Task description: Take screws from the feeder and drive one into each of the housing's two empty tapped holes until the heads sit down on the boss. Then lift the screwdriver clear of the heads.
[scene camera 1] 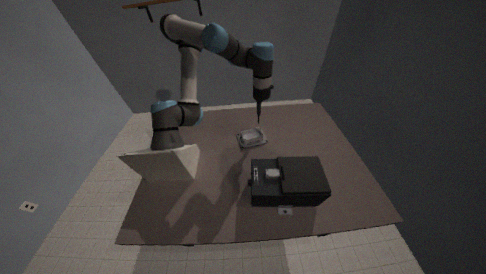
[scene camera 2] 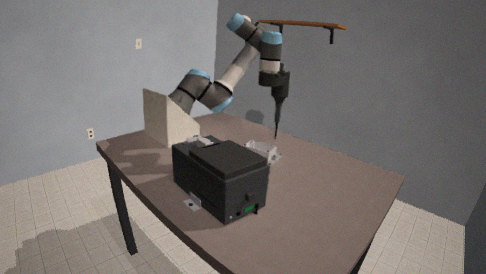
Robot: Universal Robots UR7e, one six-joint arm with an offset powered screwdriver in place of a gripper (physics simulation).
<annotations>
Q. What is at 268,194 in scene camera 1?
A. A dark screw feeder.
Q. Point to a dark screw feeder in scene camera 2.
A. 229,199
</annotations>
